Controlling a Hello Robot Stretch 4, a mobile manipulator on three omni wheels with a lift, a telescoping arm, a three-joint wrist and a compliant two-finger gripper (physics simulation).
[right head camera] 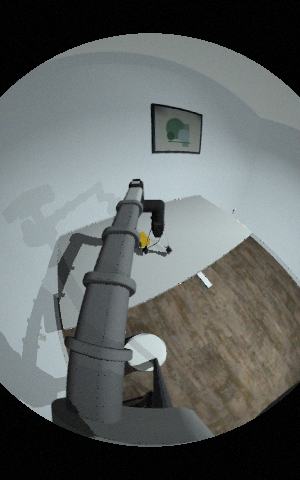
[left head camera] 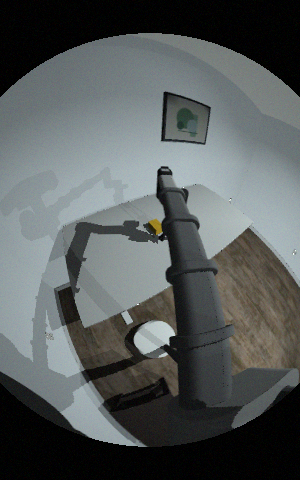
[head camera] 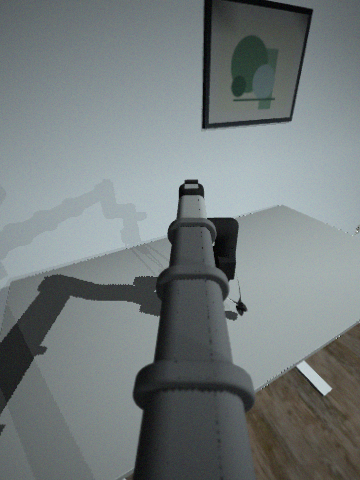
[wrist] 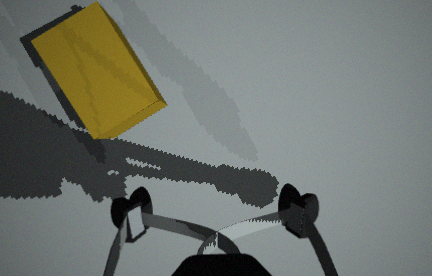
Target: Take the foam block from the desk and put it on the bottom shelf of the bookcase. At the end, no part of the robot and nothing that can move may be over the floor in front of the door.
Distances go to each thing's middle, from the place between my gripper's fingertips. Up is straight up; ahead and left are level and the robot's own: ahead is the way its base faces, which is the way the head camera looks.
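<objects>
The yellow foam block (wrist: 88, 55) has my gripper 11 cm short of it and 9 cm to the right of it. As for the framed picture (head camera: 252, 64), counted from my gripper it's 21 cm to the right, 77 cm ahead and 69 cm above.
</objects>
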